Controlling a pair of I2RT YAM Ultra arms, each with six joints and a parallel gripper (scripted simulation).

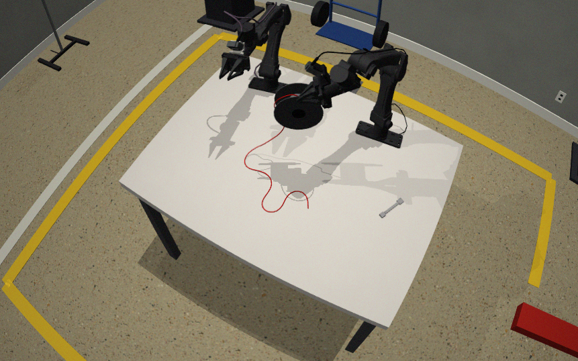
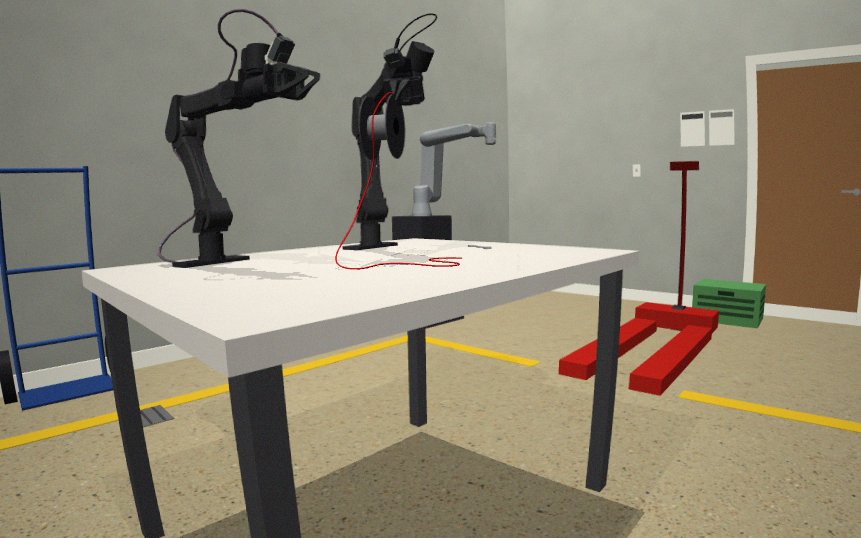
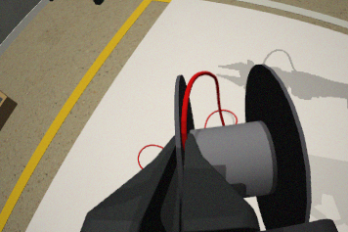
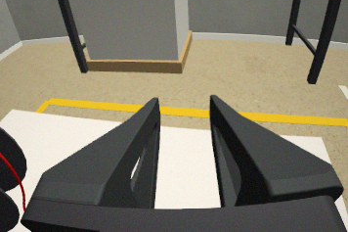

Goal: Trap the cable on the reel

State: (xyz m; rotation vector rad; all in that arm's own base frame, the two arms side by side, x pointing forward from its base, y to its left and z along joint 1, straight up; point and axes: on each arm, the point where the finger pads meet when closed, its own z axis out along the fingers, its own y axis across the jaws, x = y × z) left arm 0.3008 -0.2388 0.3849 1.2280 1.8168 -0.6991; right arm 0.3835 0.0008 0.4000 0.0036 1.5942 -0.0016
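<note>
The black reel is 20 mm behind my left hand, 20 mm to the right of it and 60 mm below it. From my left hand the other things lie so: small grey dumbbell-shaped part: 40 mm behind, 370 mm to the left, 380 mm below.
</note>
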